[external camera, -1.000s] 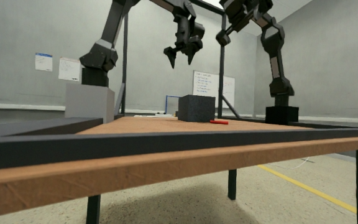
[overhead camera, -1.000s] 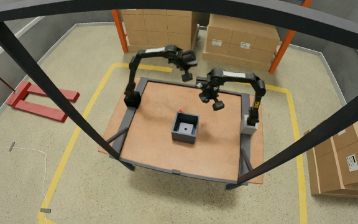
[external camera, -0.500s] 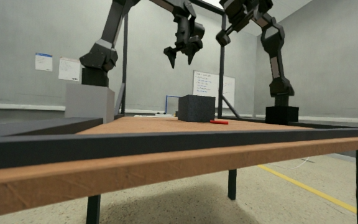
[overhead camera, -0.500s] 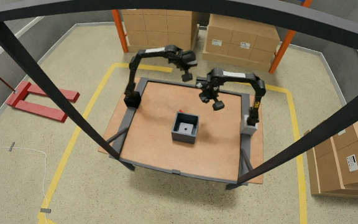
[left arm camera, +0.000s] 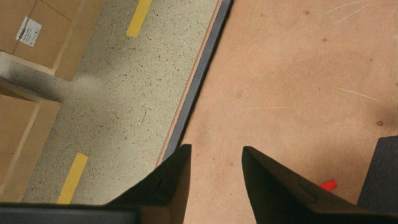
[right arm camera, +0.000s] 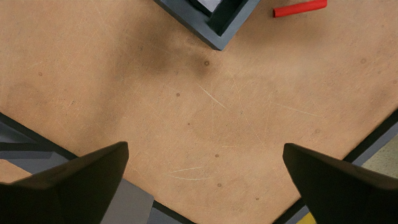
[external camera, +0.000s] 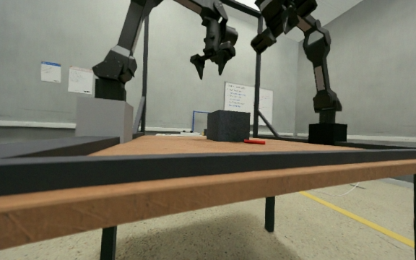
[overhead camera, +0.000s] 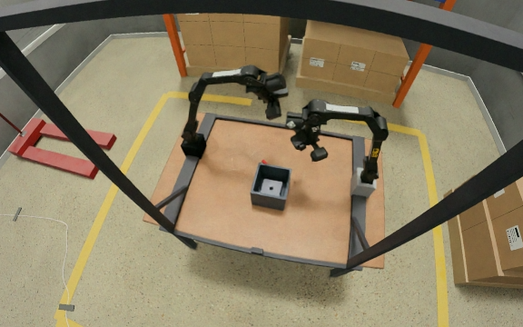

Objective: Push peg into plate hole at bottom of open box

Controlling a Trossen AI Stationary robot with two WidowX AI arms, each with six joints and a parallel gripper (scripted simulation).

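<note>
The red peg is 36 cm below my left hand, 11 cm behind it and 1 cm to the left of it. From my left hand the other things lie so: dark frame rail: 36 cm below, 18 cm ahead, 2 cm to the right; then light plate: 32 cm below, 26 cm behind, 5 cm to the right.
</note>
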